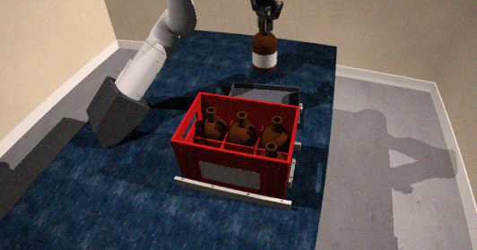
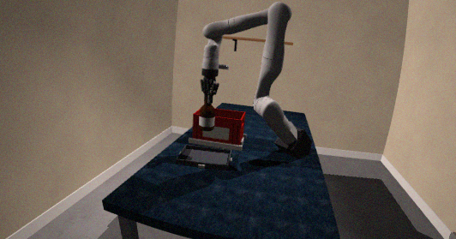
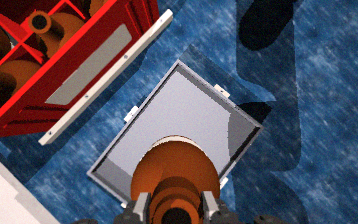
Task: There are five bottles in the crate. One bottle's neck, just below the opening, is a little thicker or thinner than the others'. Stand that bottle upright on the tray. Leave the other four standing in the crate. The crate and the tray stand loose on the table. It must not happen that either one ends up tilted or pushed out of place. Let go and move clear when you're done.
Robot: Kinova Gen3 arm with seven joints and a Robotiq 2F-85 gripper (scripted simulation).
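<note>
The grey tray is 30 cm below my hand. The rest, counted from my hand: crate: 26 cm to the right, 23 cm below, 8 cm ahead.
</note>
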